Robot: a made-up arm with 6 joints. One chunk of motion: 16 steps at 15 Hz.
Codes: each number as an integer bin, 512 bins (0 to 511) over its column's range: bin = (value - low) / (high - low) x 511, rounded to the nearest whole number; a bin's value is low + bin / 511 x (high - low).
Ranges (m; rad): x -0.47..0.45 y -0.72..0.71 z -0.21..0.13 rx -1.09..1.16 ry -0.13..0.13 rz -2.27..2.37
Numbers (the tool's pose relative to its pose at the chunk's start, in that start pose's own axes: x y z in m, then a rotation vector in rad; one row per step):
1: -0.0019 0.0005 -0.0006 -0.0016 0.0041 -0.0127
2: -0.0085 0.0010 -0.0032 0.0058 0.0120 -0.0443
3: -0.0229 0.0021 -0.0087 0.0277 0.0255 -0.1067
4: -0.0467 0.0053 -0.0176 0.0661 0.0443 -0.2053
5: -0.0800 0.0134 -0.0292 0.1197 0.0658 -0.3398
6: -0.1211 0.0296 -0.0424 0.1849 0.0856 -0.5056
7: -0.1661 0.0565 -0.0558 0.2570 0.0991 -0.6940
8: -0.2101 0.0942 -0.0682 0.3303 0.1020 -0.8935
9: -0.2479 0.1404 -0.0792 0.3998 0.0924 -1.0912
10: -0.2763 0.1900 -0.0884 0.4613 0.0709 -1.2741
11: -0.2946 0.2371 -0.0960 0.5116 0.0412 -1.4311
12: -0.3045 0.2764 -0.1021 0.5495 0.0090 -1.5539
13: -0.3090 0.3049 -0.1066 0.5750 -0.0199 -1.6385
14: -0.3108 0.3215 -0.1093 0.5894 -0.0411 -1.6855
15: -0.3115 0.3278 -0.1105 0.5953 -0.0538 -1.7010
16: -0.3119 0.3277 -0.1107 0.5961 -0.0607 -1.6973
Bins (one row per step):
1: 260 257 315 247 264 249
2: 256 258 311 249 279 245
3: 248 258 303 254 306 238
4: 235 259 289 263 343 227
5: 217 262 272 275 385 213
6: 194 268 252 290 424 194
7: 169 277 232 306 450 174
8: 144 291 213 323 456 152
9: 123 307 197 338 437 130
10: 108 325 183 352 395 110
11: 97 342 171 364 336 92
12: 92 356 162 372 273 79
13: 89 366 155 378 216 70
14: 88 372 151 381 175 64
15: 88 374 150 383 150 63
16: 88 374 149 383 136 63

